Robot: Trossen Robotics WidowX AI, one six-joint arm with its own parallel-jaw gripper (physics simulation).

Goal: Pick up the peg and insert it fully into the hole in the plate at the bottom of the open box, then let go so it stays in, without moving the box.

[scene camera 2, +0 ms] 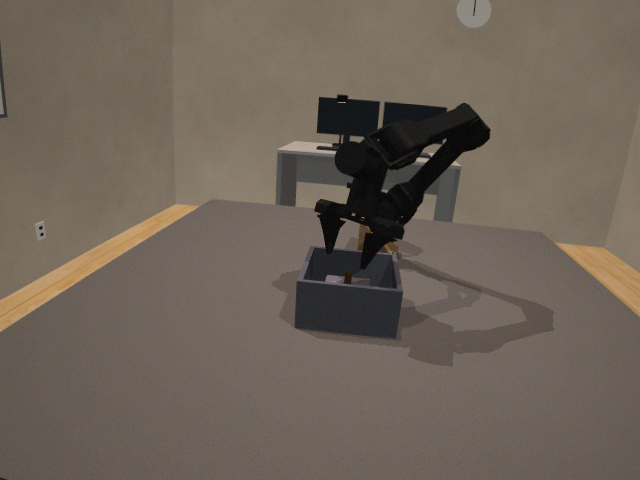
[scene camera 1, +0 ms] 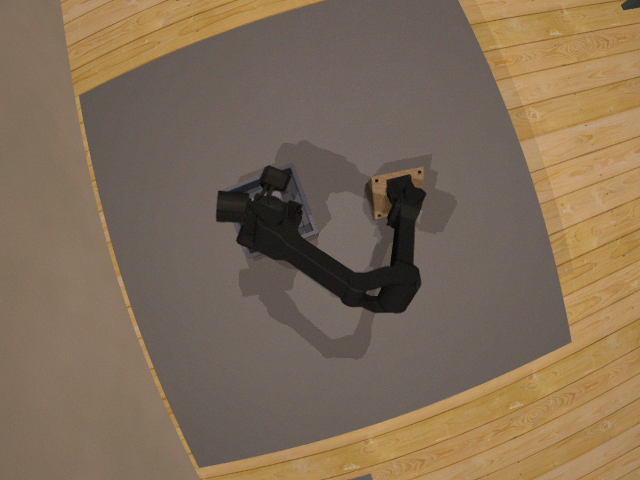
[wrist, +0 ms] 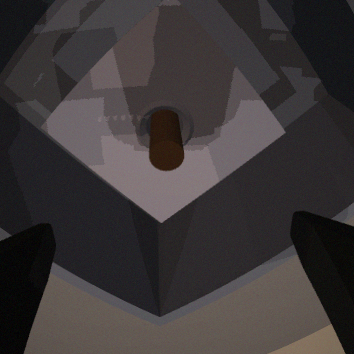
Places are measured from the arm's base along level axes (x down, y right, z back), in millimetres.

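Where they show: gripper, fingertip midpoint: (scene camera 2: 345, 261) (wrist: 173, 231); arm's base, origin of the base link: (scene camera 1: 399, 187).
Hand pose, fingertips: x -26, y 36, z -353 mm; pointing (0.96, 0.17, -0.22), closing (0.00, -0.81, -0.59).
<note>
Things, the pixels of their top centre, and the offset from my fingertips. "spot": a spot on its surface instead.
- brown peg, middle of its top: (wrist: 166, 155) (scene camera 2: 348, 272) dx +27, dy -8, dz +13 mm
- ringed hole, surface spot: (wrist: 188, 128) spot: dx +55, dy -16, dz +5 mm
- pale plate, middle of its top: (wrist: 164, 128) (scene camera 2: 346, 284) dx +54, dy -7, dz +12 mm
- open grey-blue box, middle of its top: (wrist: 161, 147) (scene camera 2: 351, 266) (scene camera 1: 270, 210) dx +17, dy -12, dz +21 mm
The brown peg (scene camera 2: 348, 277) (wrist: 166, 145) stands upright in the ringed hole (wrist: 188, 128) of the pale plate (scene camera 2: 334, 279) (wrist: 135, 185). How deep it sits cannot be told; its upper part stands above the plate. The open grey-blue box (scene camera 1: 306, 205) (scene camera 2: 348, 311) (wrist: 235, 205) is upright on the table, around the plate. My gripper (scene camera 2: 346, 259) (wrist: 173, 231) is open and empty, its fingertips wide apart above the peg, near the height of the box's rim in the scene camera 2 view. In the scene camera 1 view the arm hides the peg and fingertips.
The arm's base stands on a wooden block (scene camera 1: 381, 200) to the right of the box in the scene camera 1 view. The block shows partly behind the gripper in the scene camera 2 view. The arm (scene camera 1: 320, 263) (scene camera 2: 431, 136) bends between them. A desk (scene camera 2: 286, 149) with two monitors stands beyond the table.
</note>
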